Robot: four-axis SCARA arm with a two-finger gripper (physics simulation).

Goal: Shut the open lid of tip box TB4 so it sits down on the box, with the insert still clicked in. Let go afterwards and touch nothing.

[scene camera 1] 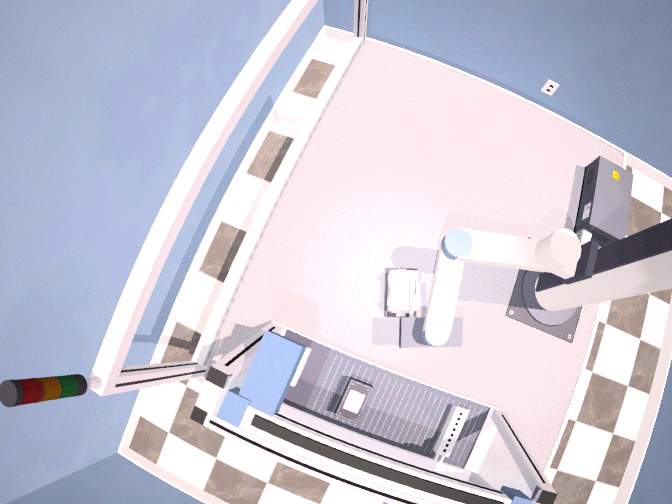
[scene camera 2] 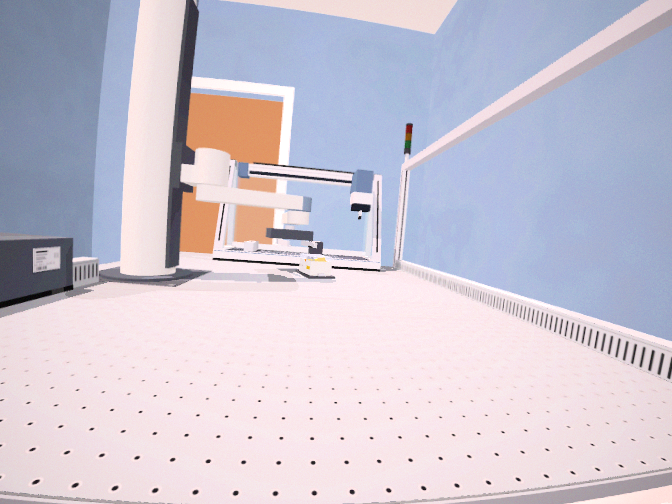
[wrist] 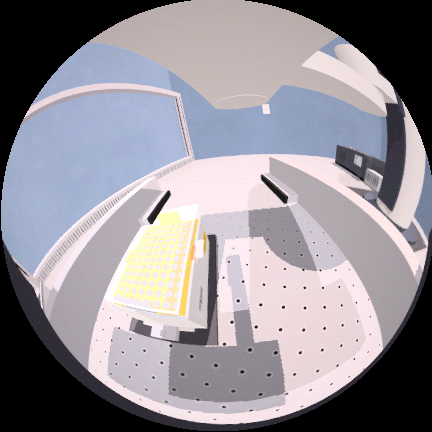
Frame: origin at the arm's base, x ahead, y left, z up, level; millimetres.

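Where they show: gripper, fingertip midpoint: (scene camera 1: 429, 278) (scene camera 2: 302, 244) (wrist: 212, 174); arm's base, link origin: (scene camera 1: 549, 290) (scene camera 2: 148, 277) (wrist: 390, 217).
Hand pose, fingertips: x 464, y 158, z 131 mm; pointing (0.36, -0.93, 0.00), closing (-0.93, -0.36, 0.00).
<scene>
Things, the pixels of their top centre, and the offset from my fingertips. "spot": a spot on its surface instead. Level surfaces: height alone.
- tip box, top centre: (wrist: 147, 242) (scene camera 1: 404, 289) (scene camera 2: 315, 255) 54 mm ahead, 52 mm left, 40 mm down
- yellow insert, top centre: (wrist: 149, 244) (scene camera 1: 404, 290) 54 mm ahead, 52 mm left, 43 mm down
- framed instrument deck, surface height: 68 mm down
- blue block, surface spot: (scene camera 1: 273, 374) spot: 265 mm ahead, 383 mm left, 370 mm up
- dark control box, surface spot: (scene camera 1: 607, 200) spot: 561 mm back, 534 mm right, 3 mm down
The tip box (scene camera 1: 402, 291) (scene camera 2: 315, 266) (wrist: 195, 300) stands left of the hand in the wrist view, on a dark base. Its clear, whitish lid (wrist: 150, 270) lies over the box top; I cannot tell whether it is fully seated all round. The yellow insert (wrist: 162, 260) with rows of round holes shows through the lid and looks level inside the box. My gripper (wrist: 212, 174) has its fingers drawn in, with a gap and nothing held between them. The left fingertip is close to the lid's far left corner; contact is unclear. The right fingertip stands apart from the box. No TB4 label is legible.
The arm (scene camera 1: 446, 287) reaches over from the column (scene camera 2: 154, 135). A framed instrument deck (scene camera 1: 320, 379) with a blue block (scene camera 1: 273, 374) lies near the box. A dark control box (scene camera 1: 607, 200) stands by the column. A rail (scene camera 2: 521, 103) runs along one side.
</scene>
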